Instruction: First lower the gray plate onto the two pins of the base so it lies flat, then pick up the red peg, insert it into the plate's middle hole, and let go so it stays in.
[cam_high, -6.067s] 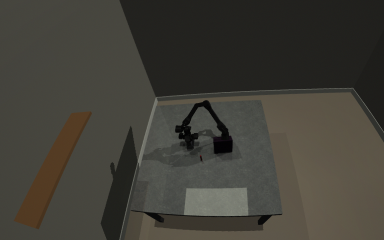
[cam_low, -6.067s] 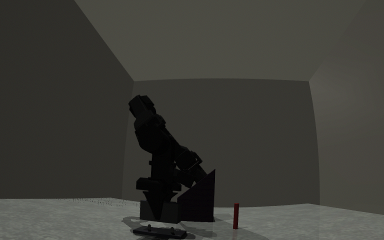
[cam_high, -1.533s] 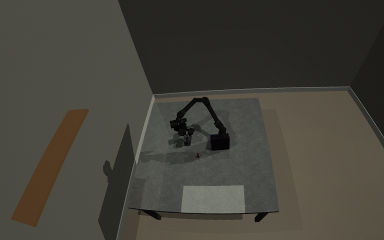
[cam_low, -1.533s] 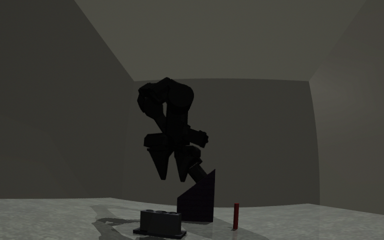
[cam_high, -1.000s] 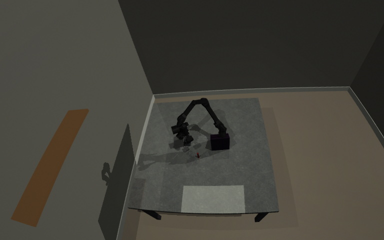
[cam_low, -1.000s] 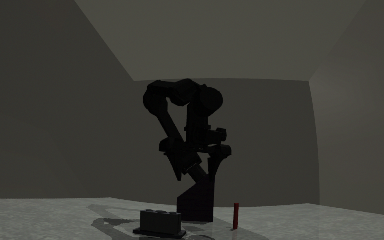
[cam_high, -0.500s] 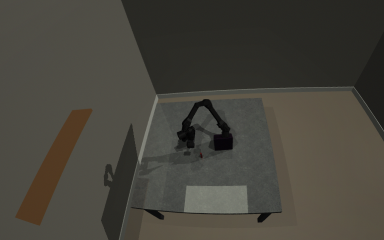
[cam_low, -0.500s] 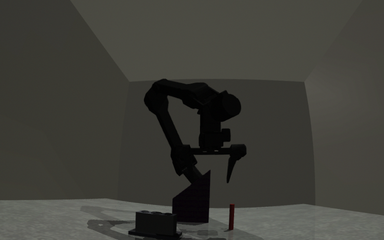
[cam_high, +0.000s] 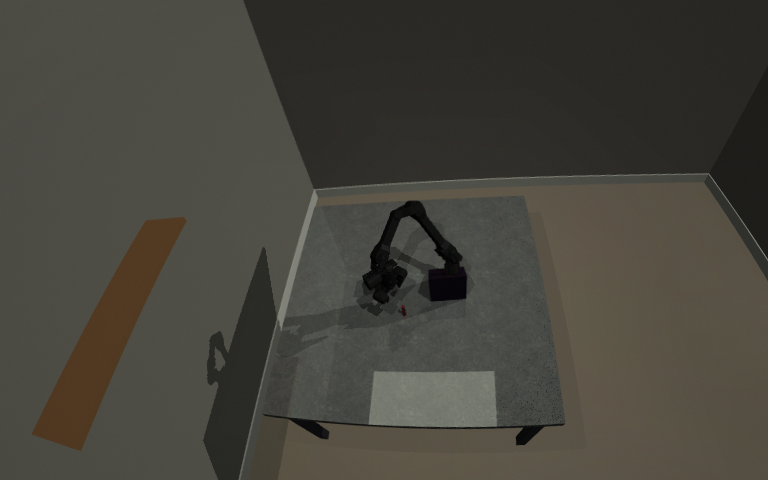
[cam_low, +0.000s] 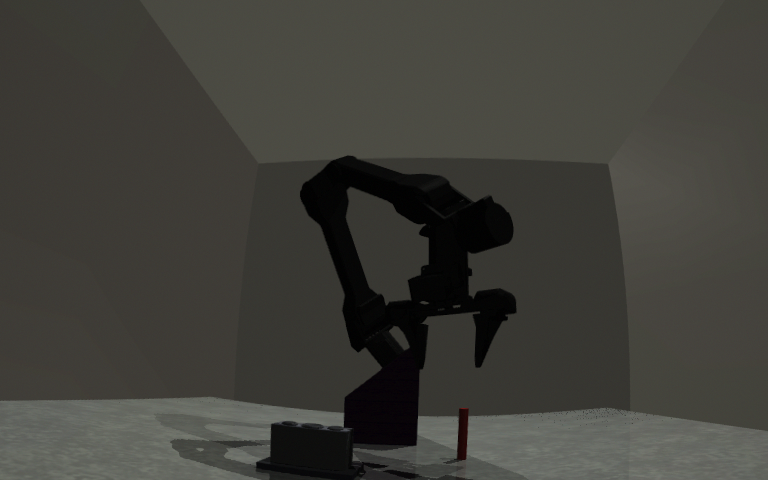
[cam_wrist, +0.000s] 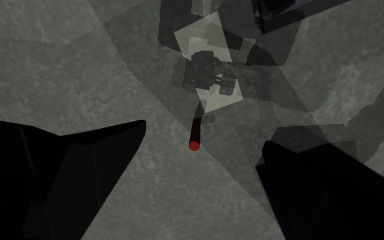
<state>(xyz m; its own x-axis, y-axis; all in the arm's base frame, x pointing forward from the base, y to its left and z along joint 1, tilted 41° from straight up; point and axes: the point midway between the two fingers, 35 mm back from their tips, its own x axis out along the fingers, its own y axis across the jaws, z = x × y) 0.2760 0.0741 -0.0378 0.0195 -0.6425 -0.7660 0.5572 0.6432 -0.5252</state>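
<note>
The red peg lies 10 cm below my gripper tip, 4 cm behind it and 3 cm to the left of it. Round my gripper tip: gray plate (17 cm to the right, 9 cm below, 7 cm ahead); then dark base (17 cm to the right, 13 cm below, 7 cm ahead).
</note>
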